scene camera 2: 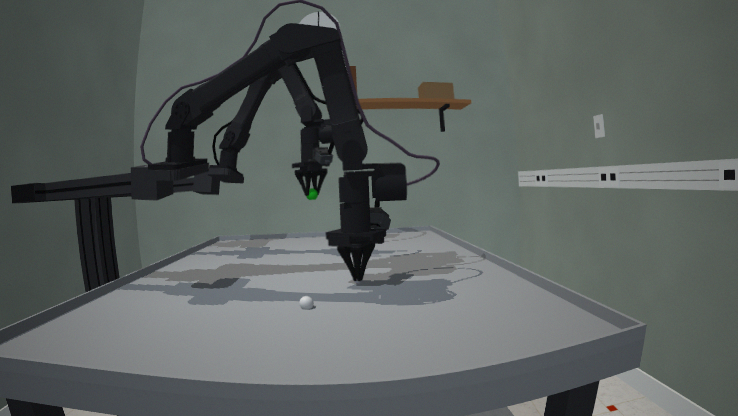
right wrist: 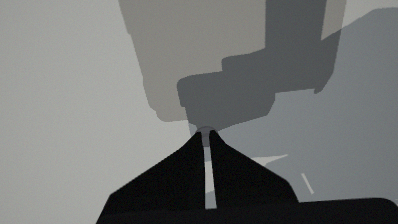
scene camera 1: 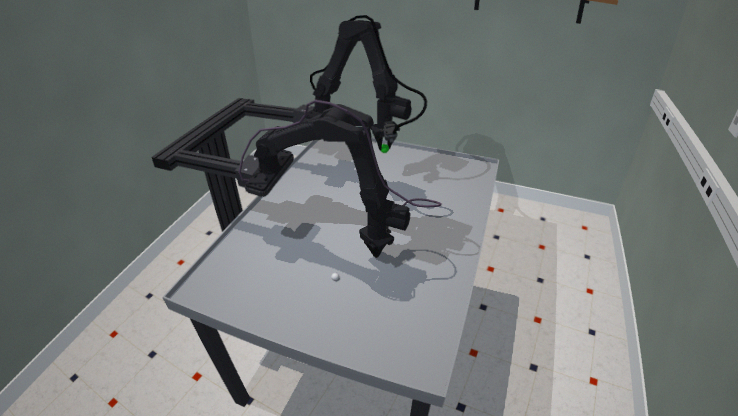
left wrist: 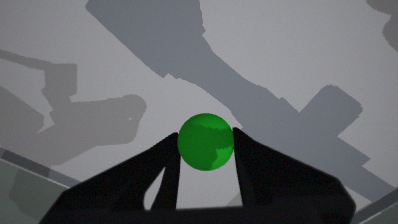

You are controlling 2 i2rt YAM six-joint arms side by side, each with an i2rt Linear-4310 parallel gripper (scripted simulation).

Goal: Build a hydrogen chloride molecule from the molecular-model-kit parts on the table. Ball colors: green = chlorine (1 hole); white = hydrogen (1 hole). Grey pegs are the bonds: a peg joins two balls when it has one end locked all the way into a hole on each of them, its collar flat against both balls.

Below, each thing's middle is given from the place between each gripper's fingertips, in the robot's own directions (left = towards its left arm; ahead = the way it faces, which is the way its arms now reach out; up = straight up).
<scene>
My left gripper [scene camera 2: 312, 195] is now 10 mm above the green ball [left wrist: 205, 141].
I see my right gripper [scene camera 2: 358, 280] 430 mm to the right of the green ball, 160 mm below it and 80 mm past it.
</scene>
